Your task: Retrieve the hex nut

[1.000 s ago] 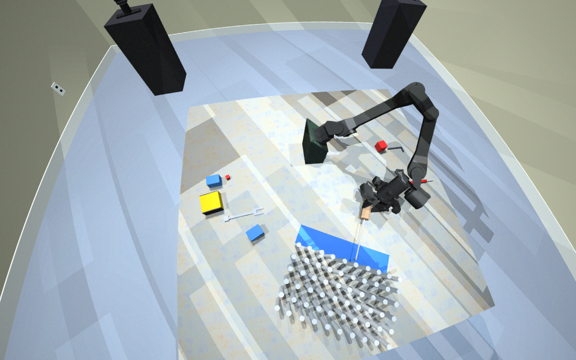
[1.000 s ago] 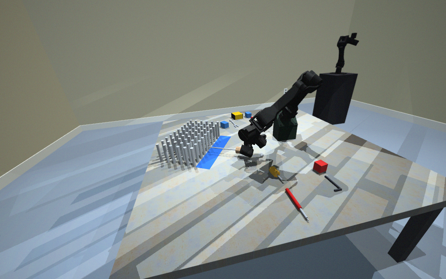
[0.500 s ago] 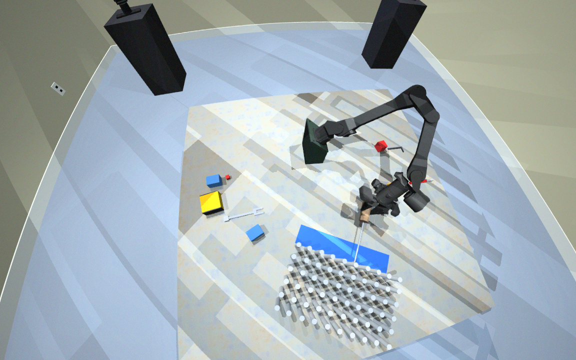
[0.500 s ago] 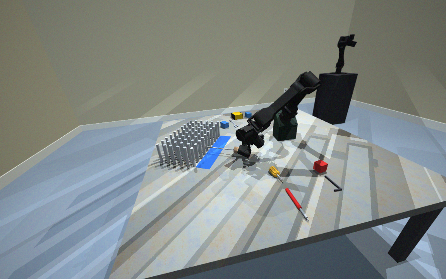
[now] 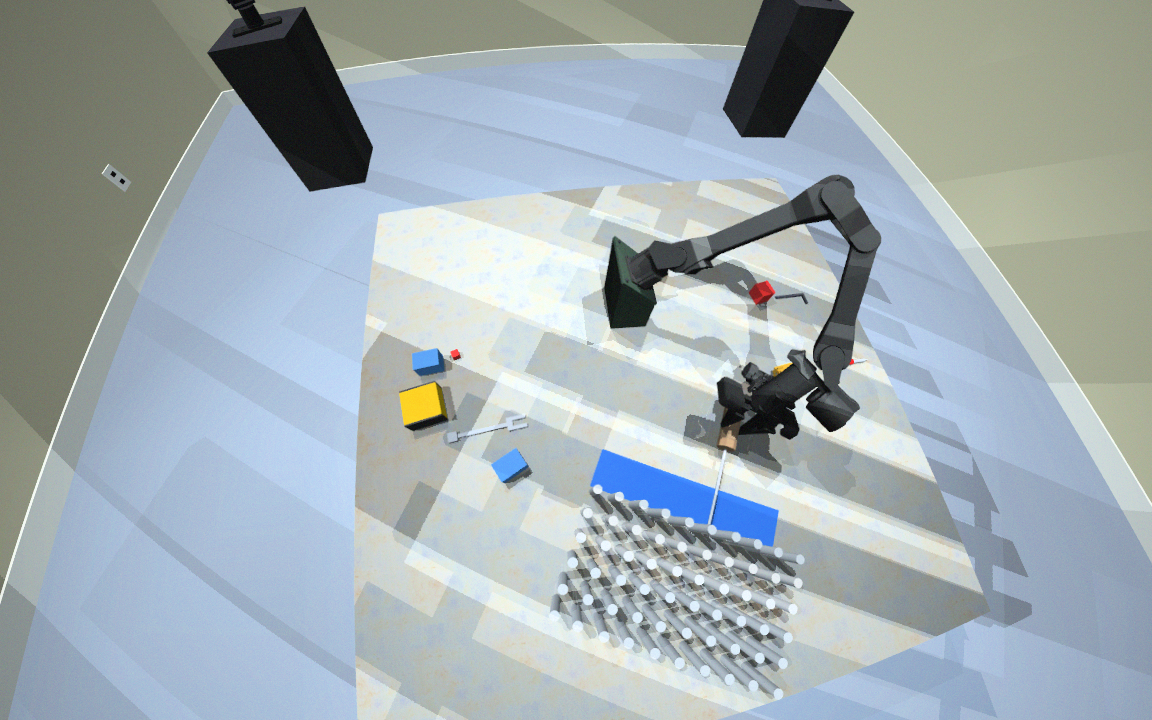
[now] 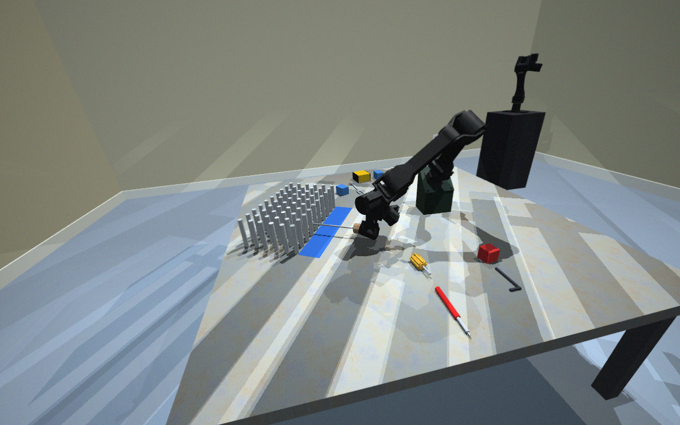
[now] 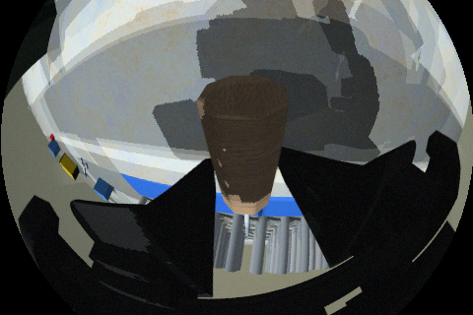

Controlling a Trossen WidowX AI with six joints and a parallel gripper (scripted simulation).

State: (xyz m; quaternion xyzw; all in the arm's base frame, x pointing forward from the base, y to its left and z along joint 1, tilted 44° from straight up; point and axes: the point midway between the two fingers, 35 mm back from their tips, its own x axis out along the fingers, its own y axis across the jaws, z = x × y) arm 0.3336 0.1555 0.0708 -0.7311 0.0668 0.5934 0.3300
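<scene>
The blue taped strip is 12 cm to the right of my gripper tip, 12 cm ahead of it and 4 cm below it. Round my gripper tip: stubby yellow screwdriver (21 cm to the left, 11 cm behind, 2 cm below); black hex key (34 cm to the left, 31 cm behind, 3 cm below); red screwdriver (41 cm to the left, 11 cm behind, 3 cm below).
</scene>
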